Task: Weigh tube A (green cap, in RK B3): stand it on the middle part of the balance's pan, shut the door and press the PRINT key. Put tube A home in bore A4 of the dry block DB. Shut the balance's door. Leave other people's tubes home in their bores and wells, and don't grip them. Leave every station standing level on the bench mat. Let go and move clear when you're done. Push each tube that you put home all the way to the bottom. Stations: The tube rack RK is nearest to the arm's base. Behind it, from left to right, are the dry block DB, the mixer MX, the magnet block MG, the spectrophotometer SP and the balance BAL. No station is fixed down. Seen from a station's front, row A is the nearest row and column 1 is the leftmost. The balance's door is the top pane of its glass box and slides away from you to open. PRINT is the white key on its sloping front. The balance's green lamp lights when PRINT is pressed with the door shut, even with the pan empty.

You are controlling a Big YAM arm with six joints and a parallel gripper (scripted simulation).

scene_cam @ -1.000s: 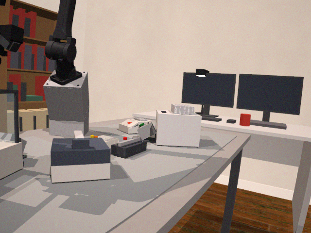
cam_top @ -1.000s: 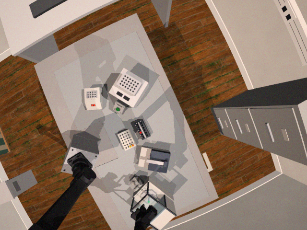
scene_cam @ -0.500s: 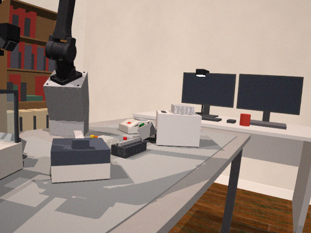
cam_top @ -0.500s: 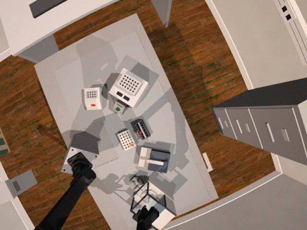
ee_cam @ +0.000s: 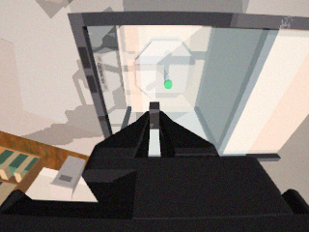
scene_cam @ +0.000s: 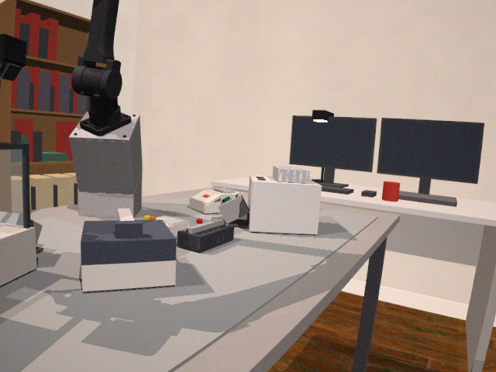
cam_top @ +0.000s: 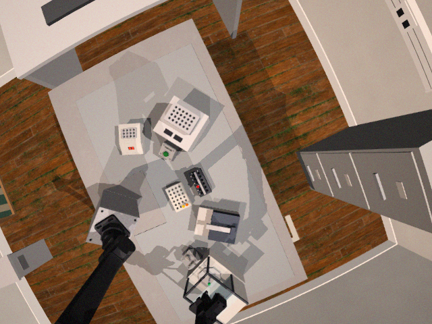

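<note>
Right now the pale pan is 10 mm ahead of my hand, 20 mm to the right of it and 140 mm below it. Round my hand: spectrophotometer 180 mm ahead, 190 mm to the left, 160 mm below; tinted glass pane 10 mm ahead, 30 mm to the right, 10 mm below; white print key 40 mm behind, 120 mm to the left, 150 mm below.
</note>
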